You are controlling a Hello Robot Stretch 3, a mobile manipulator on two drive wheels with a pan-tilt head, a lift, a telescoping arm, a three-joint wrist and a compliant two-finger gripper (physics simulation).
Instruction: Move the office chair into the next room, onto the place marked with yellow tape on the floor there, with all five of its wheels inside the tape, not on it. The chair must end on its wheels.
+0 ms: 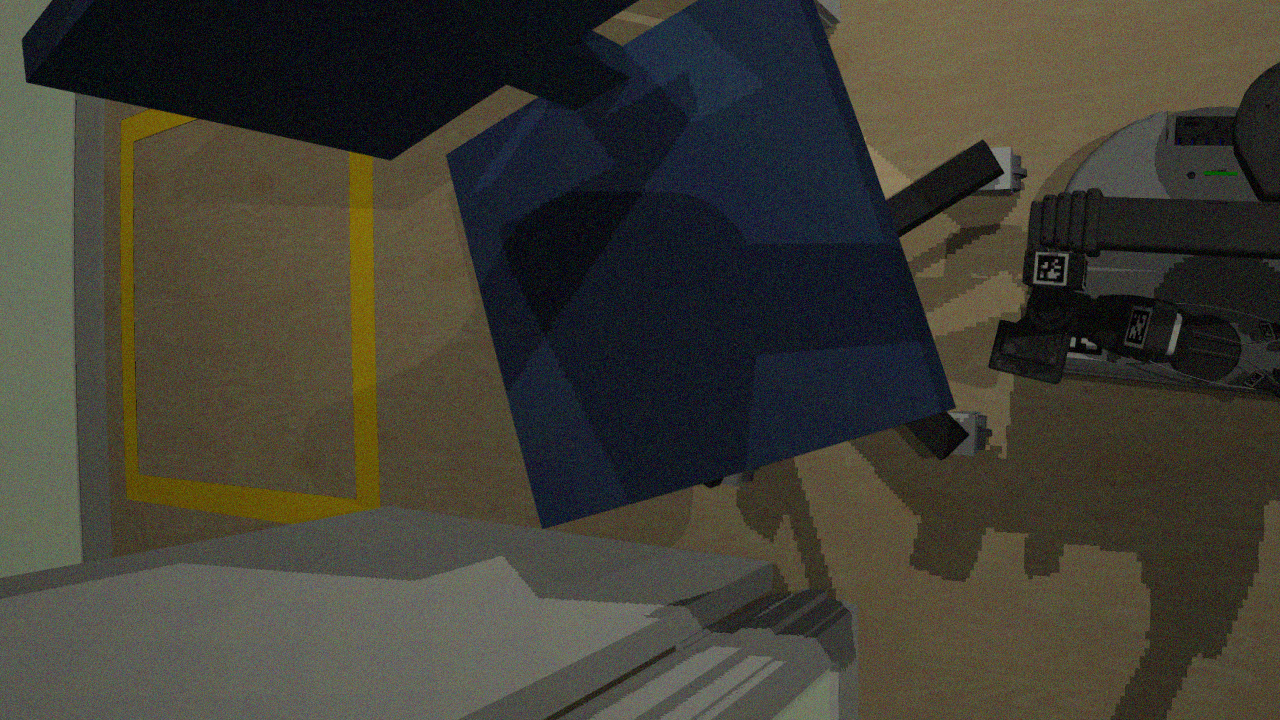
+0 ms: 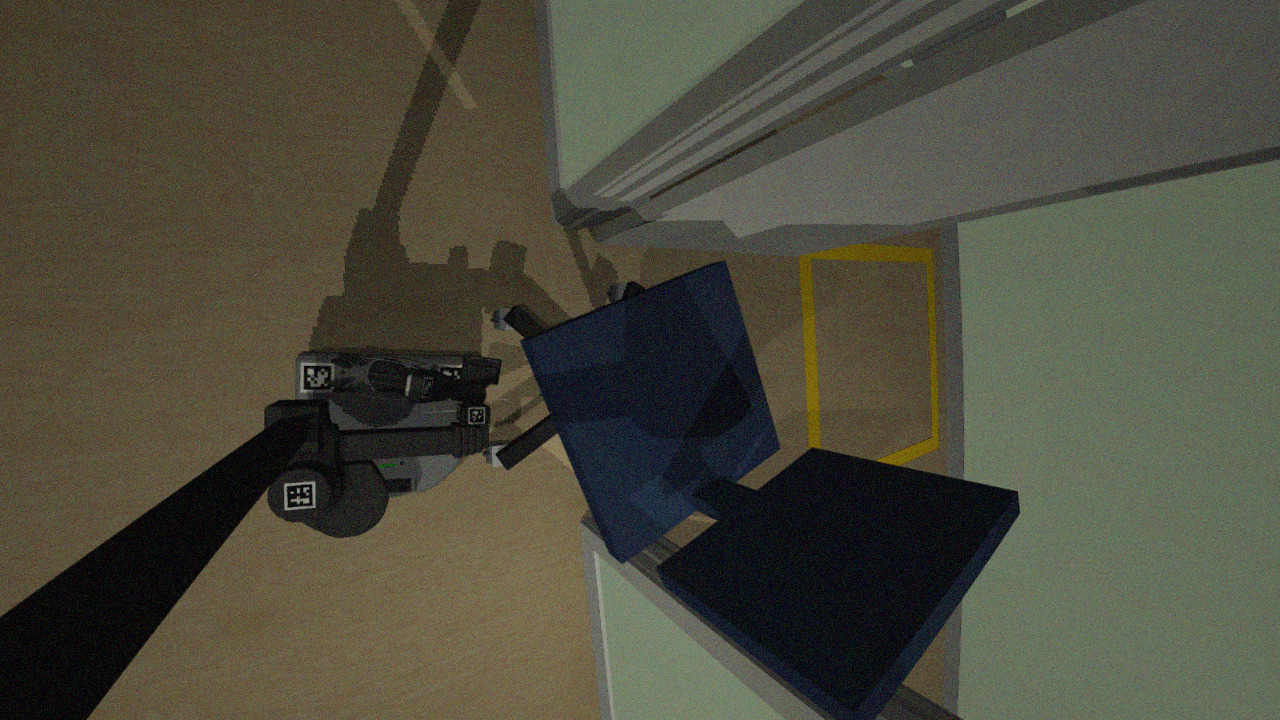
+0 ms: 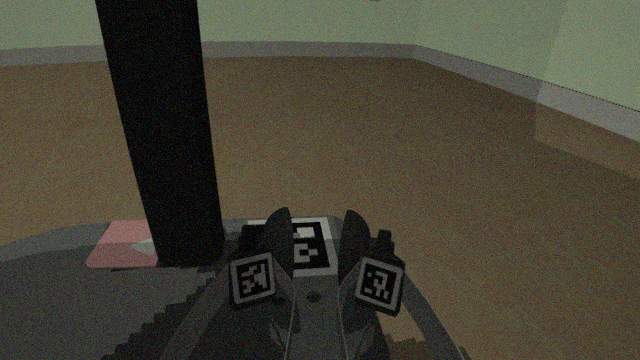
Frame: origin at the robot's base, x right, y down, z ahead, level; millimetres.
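Where they show: gripper, fingertip midpoint: (image 2: 329,371); robot's base at its link origin: (image 1: 1199,345) (image 2: 387,373).
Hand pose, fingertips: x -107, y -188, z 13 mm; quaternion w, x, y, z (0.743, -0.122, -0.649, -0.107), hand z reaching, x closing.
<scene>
Things, the pixels of their top centre, and the offset from my fingertips. "pt": a spot on its surface instead.
- office chair at a spot on its surface: (image 1: 716,295) (image 2: 644,389) pt dz -19, dx +560, dy -283 mm
- yellow tape at a spot on its surface: (image 1: 362,313) (image 2: 810,356) pt dz +66, dx +1645, dy +187 mm
- third wheel at a spot on its surface: (image 1: 738,479) pt dz +250, dx +704, dy +123 mm
- door jamb at a spot on its surface: (image 1: 832,617) pt dz +420, dx +529, dy +109 mm
The office chair (image 1: 716,295) (image 2: 653,385) stands upright in the doorway, with its dark blue seat between the door jambs. Its backrest (image 1: 313,71) (image 2: 841,573) is on the far side and hides part of the yellow tape (image 1: 362,313) (image 2: 812,358) on the floor beyond. Two near wheels (image 1: 1006,170) (image 1: 971,433) point towards my base, outside the tape. A third wheel (image 1: 738,479) shows beside the seat; the seat hides part of the wheelbase. My gripper (image 3: 316,233) is folded back over my base, its fingertips apart and empty, away from the chair.
My base (image 1: 1118,161) (image 2: 429,470) is close to the near wheels, with a small gap. A door jamb (image 1: 832,617) (image 2: 572,210) is beside the seat; the other jamb (image 2: 590,537) is by the seat's opposite corner. A wall (image 1: 40,313) (image 2: 1118,358) stands behind the tape.
</scene>
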